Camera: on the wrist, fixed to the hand. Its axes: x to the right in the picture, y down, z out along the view.
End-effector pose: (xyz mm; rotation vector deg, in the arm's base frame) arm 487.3 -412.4 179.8 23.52 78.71 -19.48
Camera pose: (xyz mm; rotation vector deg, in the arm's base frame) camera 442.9 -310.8 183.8 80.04 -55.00 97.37
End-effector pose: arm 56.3 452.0 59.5 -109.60 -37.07 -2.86
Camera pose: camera 100.6 353.4 34.9 52.72 -104.03 -128.05
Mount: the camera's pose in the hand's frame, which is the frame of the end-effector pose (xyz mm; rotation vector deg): -10.9 69.3 -85.9 -3.80 -52.05 168.19
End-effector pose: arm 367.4 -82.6 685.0 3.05 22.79 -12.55
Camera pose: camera 340.5 -4.7 610.7 21.84 -48.78 148.09
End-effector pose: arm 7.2 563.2 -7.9 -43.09 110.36 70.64
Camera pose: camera -62.6 510.7 60.5 -131.86 -29.54 -72.69
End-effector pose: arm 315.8 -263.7 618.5 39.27 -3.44 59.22
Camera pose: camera 231.4 -202.4 580.9 -15.62 79.58 -99.43
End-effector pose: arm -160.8 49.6 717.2 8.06 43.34 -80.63
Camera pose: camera -130.5 116.6 634.2 15.71 -30.37 79.69
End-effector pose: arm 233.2 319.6 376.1 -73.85 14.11 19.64
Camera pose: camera 197.6 252.1 295.6 -20.02 -57.37 -156.69
